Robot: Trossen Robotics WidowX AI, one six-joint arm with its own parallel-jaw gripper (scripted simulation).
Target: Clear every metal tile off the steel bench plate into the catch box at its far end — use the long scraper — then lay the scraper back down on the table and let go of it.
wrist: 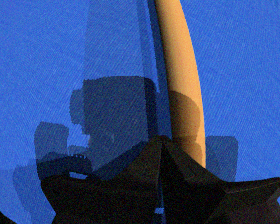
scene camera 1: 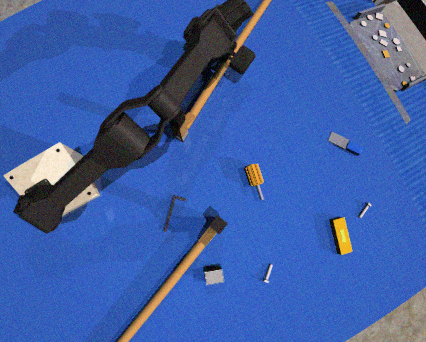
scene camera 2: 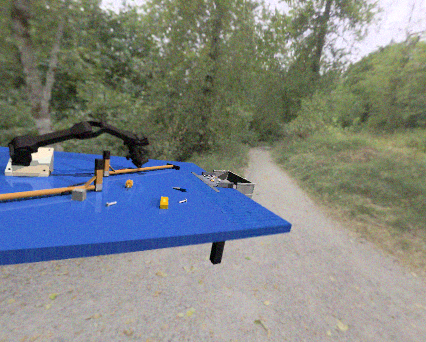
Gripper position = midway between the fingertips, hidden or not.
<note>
I see my gripper (scene camera 1: 225, 52).
My gripper shows as well in the wrist view (wrist: 159, 140).
</note>
